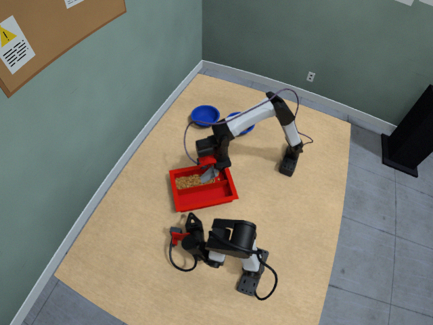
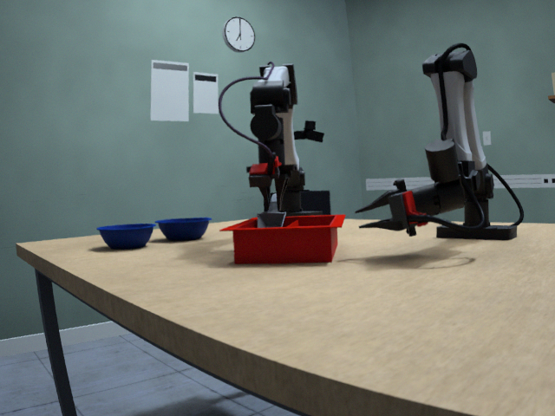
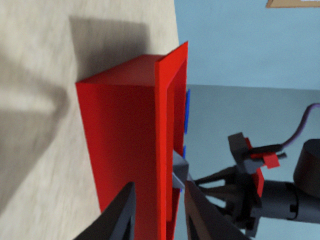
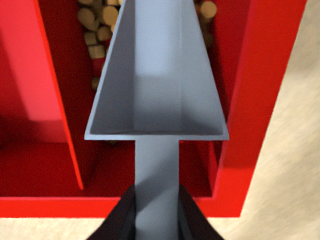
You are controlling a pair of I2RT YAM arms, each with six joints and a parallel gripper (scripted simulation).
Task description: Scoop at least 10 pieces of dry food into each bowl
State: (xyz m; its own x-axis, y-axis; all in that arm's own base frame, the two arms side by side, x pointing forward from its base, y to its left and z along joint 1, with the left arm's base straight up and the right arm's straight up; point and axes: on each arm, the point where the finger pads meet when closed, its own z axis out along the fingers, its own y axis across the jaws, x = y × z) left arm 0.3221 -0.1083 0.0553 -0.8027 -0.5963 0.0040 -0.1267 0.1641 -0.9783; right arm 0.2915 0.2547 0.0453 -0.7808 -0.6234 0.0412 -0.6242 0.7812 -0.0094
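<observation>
Now: the grey scoop 30 mm ahead of my right hand, 20 mm to the left of it and 30 mm below it. The rest, counted from my right hand: red box (50 mm ahead, 100 mm to the left, 40 mm below).
</observation>
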